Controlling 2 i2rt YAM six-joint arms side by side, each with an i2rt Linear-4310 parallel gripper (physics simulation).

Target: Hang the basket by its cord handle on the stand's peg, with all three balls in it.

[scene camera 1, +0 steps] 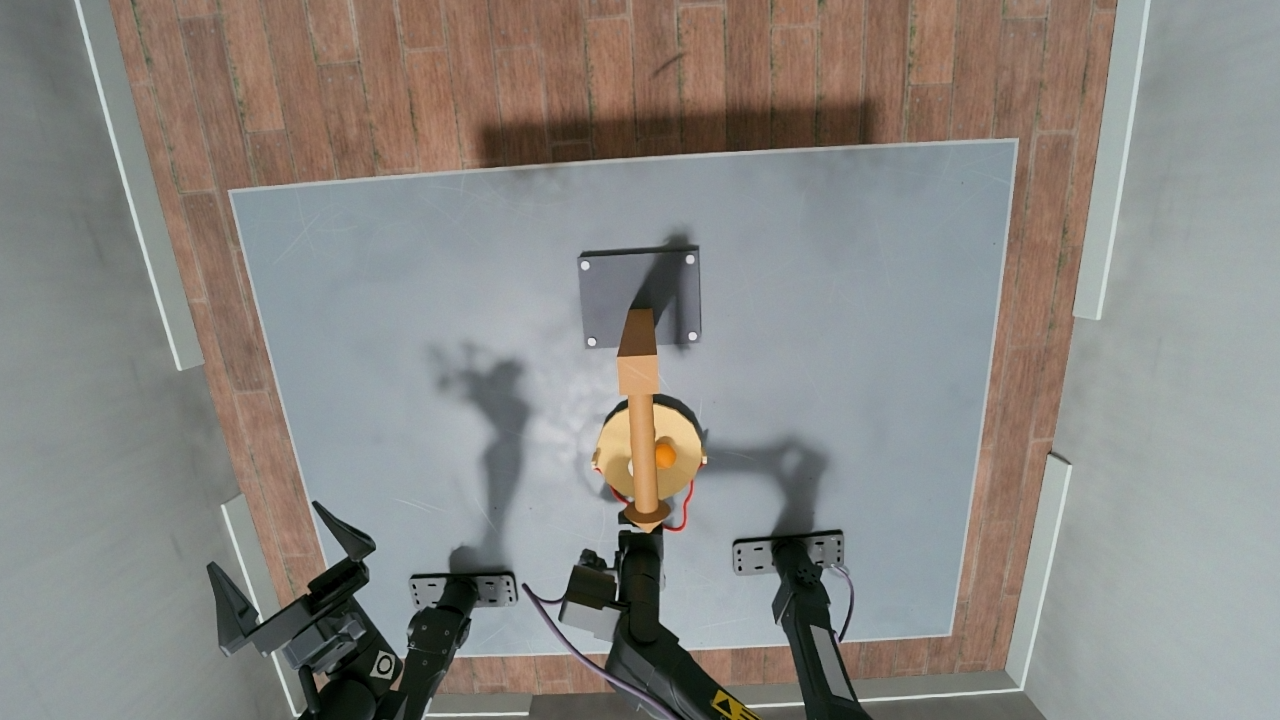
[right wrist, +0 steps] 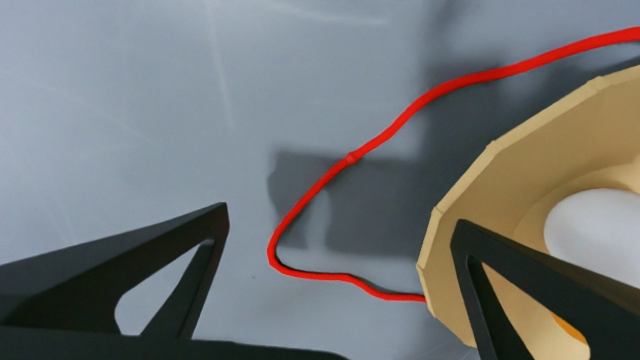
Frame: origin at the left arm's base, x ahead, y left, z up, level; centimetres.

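Where they show: left gripper, fingertip midpoint: (scene camera 1: pixel 263 530); right gripper, fingertip midpoint: (right wrist: pixel 339 223); left arm's base, link origin: (scene camera 1: pixel 464 589); right arm's base, link origin: (scene camera 1: pixel 787 552).
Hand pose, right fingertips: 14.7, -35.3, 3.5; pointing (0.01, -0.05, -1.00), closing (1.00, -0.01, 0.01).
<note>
Each offset is from my right fingertips to the top centre of the thing, as dx, dy, dz. "*": to the spot under its first point.
The tan basket {+12.7, -1.5, +2.6} (scene camera 1: pixel 684 429) (right wrist: pixel 550 145) sits on the table beneath the wooden peg {* +28.3, -1.6, +28.2} (scene camera 1: pixel 641 438) of the stand (scene camera 1: pixel 613 295). An orange ball {+12.4, -3.9, +1.9} (scene camera 1: pixel 665 455) shows in it, partly under the peg; a white ball {* +9.2, +1.0, +0.7} (right wrist: pixel 595 230) shows in the right wrist view. The third ball cannot be made out. The red cord handle {* +0.2, -7.3, -3.1} (scene camera 1: pixel 687 510) (right wrist: pixel 295 212) lies in a loop beside the basket. My right gripper (right wrist: pixel 339 223) is open above the cord, one finger over the basket's rim; in the scene view the peg's end hides its fingers. My left gripper (scene camera 1: pixel 263 535) is open and empty, far from the basket.
The stand's upright and the peg's wide end cap {* +20.2, -1.5, +28.4} (scene camera 1: pixel 646 514) rise over the basket and the right gripper. Two black arm mounting plates (scene camera 1: pixel 496 589) (scene camera 1: pixel 753 557) lie at the table's lower edge. A cable (scene camera 1: pixel 572 649) hangs beside the right arm.
</note>
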